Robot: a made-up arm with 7 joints. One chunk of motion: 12 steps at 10 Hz.
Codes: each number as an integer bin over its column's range. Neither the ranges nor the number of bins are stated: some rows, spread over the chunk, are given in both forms.
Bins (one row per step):
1: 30 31 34 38 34 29 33
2: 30 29 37 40 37 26 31
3: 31 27 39 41 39 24 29
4: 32 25 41 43 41 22 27
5: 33 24 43 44 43 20 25
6: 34 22 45 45 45 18 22
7: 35 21 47 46 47 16 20
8: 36 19 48 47 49 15 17
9: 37 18 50 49 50 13 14
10: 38 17 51 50 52 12 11
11: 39 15 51 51 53 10 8
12: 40 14 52 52 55 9 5
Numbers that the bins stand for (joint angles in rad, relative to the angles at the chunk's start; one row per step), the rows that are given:
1: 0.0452 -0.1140 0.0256 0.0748 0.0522 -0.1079 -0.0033
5: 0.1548 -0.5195 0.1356 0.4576 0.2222 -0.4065 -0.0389
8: 0.2643 -0.8092 0.1967 0.6490 0.3356 -0.5724 -0.0744
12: 0.4103 -1.0989 0.2456 0.9681 0.4489 -0.7714 -0.1278
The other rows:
2: 0.0452 -0.2298 0.0622 0.2024 0.1089 -0.2075 -0.0122
3: 0.0817 -0.3457 0.0867 0.2662 0.1467 -0.2738 -0.0211
4: 0.1183 -0.4616 0.1111 0.3938 0.1844 -0.3402 -0.0300
6: 0.1913 -0.6354 0.1600 0.5214 0.2600 -0.4729 -0.0522
7: 0.2278 -0.6933 0.1844 0.5852 0.2978 -0.5392 -0.0611
9: 0.3008 -0.8671 0.2211 0.7767 0.3544 -0.6387 -0.0878
10: 0.3373 -0.9251 0.2333 0.8405 0.3922 -0.6719 -0.1011
11: 0.3738 -1.0410 0.2333 0.9043 0.4111 -0.7383 -0.1144

